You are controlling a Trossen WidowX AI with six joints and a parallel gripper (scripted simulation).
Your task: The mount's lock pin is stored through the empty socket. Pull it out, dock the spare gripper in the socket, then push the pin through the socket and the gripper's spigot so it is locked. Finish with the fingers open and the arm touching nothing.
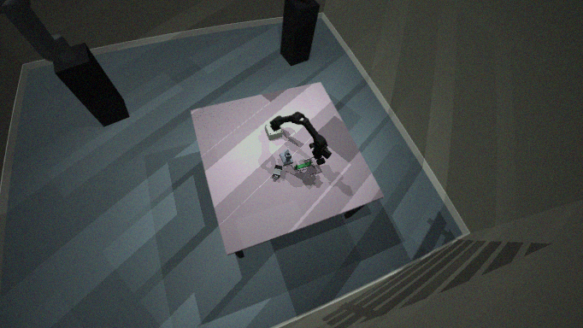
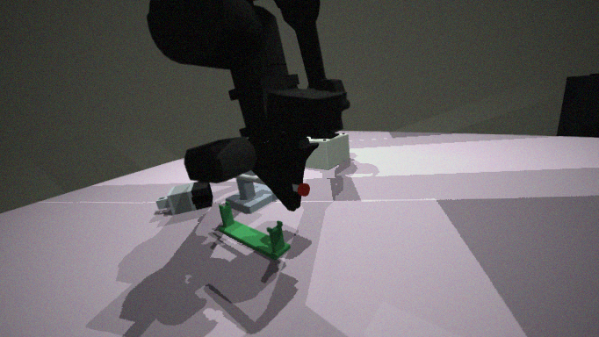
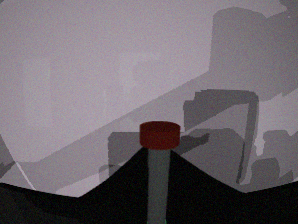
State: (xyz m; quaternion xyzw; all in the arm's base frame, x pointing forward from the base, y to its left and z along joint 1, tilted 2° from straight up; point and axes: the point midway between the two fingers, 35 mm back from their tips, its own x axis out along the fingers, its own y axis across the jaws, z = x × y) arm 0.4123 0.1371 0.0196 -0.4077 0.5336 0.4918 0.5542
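The green cradle is 10 cm to the right of my gripper tip, 5 cm below it and 2 cm behind it. Also, from my gripper tip: spare gripper (32 cm to the right, 6 cm below, 6 cm behind); grey mount (19 cm to the right, 13 cm behind, 3 cm below).
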